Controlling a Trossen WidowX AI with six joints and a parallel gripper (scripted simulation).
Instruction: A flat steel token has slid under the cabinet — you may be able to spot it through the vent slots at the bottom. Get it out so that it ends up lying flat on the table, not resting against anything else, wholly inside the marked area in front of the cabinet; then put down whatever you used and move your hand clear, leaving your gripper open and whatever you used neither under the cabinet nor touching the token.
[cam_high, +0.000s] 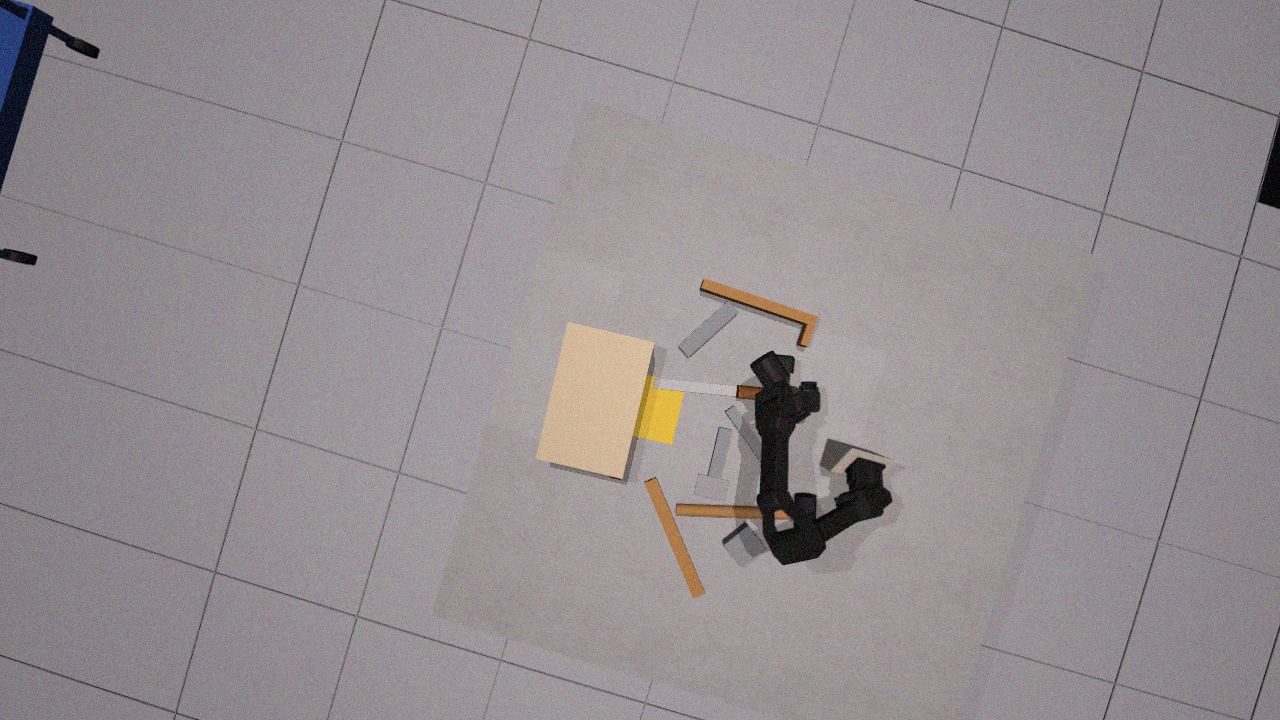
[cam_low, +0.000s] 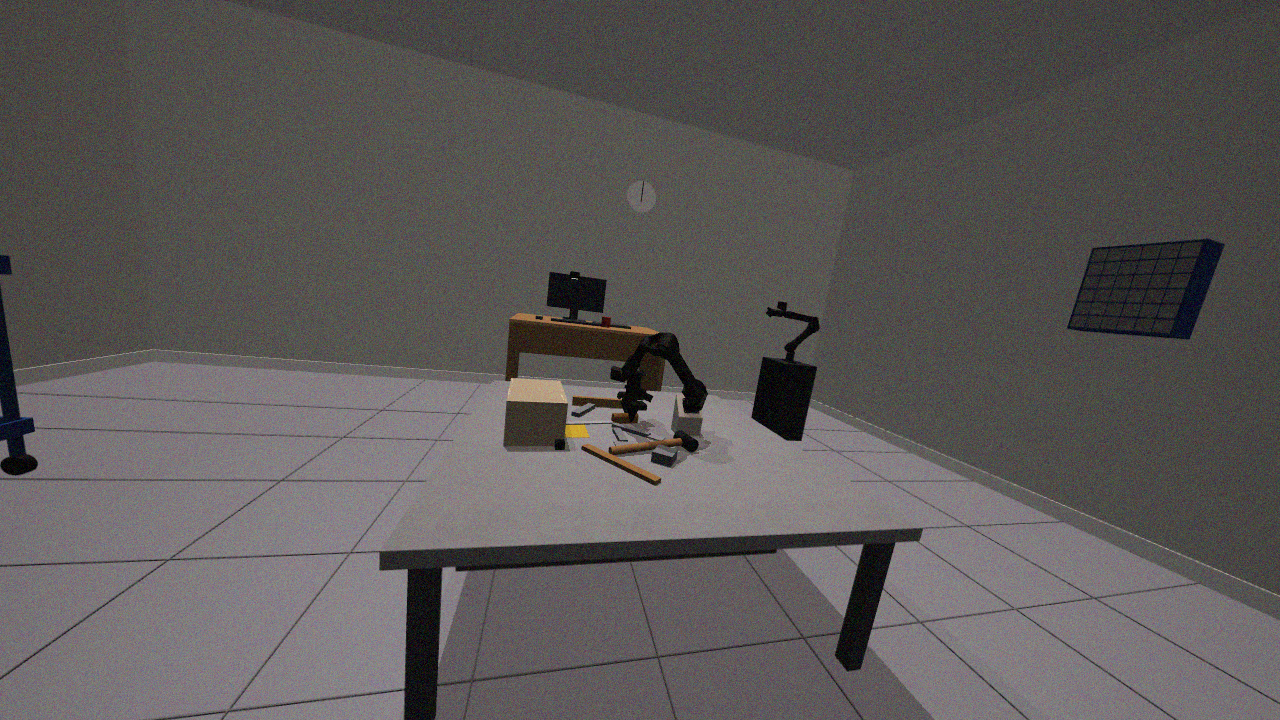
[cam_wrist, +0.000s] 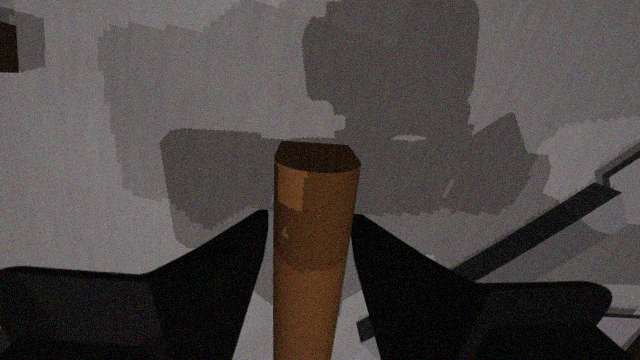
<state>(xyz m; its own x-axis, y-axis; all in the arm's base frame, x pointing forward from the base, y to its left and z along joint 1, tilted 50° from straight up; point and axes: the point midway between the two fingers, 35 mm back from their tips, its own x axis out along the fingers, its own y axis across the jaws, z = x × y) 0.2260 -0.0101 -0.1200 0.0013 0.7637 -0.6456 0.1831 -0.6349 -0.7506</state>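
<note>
Now: the grey bar 180 mm ahead of my gripper tip and 110 mm to the right of it. From my gripper tip the other things lie so: grey l-shaped bracket: 210 mm to the left, 70 mm ahead; then grey block: 360 mm to the left, 40 mm behind, 10 mm above; then wooden stick: 390 mm to the left, 120 mm ahead.
</note>
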